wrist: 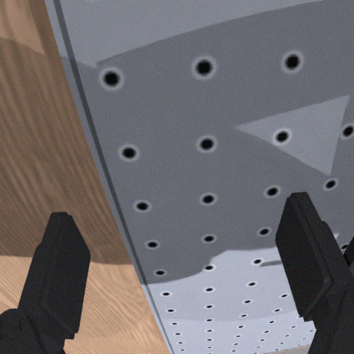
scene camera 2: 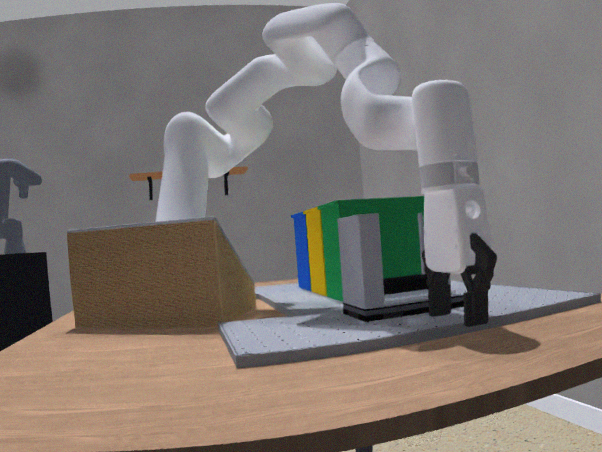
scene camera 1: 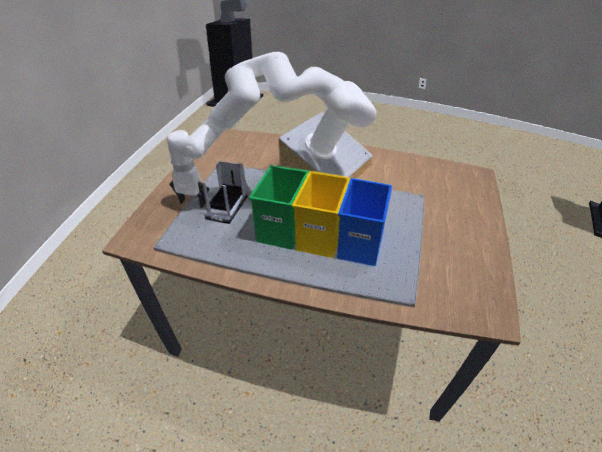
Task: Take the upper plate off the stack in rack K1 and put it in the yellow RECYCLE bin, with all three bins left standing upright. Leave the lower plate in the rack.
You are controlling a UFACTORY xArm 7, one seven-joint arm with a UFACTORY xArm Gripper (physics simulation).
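Frame: origin at the arm's base, x ahead, y left, z up, level; millimetres.
Seen in the pictures: gripper, fingertip midpoint: [scene camera 2: 457,319] [scene camera 1: 192,203]; arm's base at its link origin: [scene camera 2: 177,253] [scene camera 1: 320,146].
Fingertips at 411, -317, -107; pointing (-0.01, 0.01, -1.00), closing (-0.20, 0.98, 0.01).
Note:
Pixels of each thing's top centre, then the offset from my fingertips to it, as dx, dy, dz. Level surfaces: height alone.
- Rack K1 at its top centre: [scene camera 2: 397,213] [scene camera 1: 221,174] -41, +132, +143
- yellow bin at its top centre: [scene camera 2: 349,206] [scene camera 1: 322,190] -68, +495, +179
- green bin at its top centre: [scene camera 2: 371,201] [scene camera 1: 280,183] -41, +367, +179
- blue bin at its top centre: [scene camera 2: 333,211] [scene camera 1: 366,198] -95, +624, +179
- grey perforated board at its surface level: dz +0
- wooden table at its surface level: dz -13
Rack K1 [scene camera 1: 226,172] [scene camera 2: 360,260] has grey uprights and stands at the left end of the perforated board. A flat black plate surface [scene camera 1: 226,196] [scene camera 2: 404,284] shows inside it; upper and lower plates cannot be told apart. My gripper [scene camera 1: 192,201] [scene camera 2: 457,318] [wrist: 180,225] is open and empty. It points down beside the rack's outer side, low over the board's edge, with one finger on the table side. The yellow bin [scene camera 1: 320,242] [scene camera 2: 316,255] stands upright between the green bin [scene camera 1: 272,232] [scene camera 2: 400,235] and the blue bin [scene camera 1: 360,250] [scene camera 2: 302,250], both upright.
The grey perforated board [scene camera 1: 400,280] [scene camera 2: 300,335] [wrist: 165,110] lies on the wooden table [scene camera 1: 465,260] [scene camera 2: 150,390] [wrist: 30,125]. The green bin stands close to the rack. The arm's wedge-shaped base [scene camera 1: 295,152] [scene camera 2: 145,280] is behind the bins in scene camera 1.

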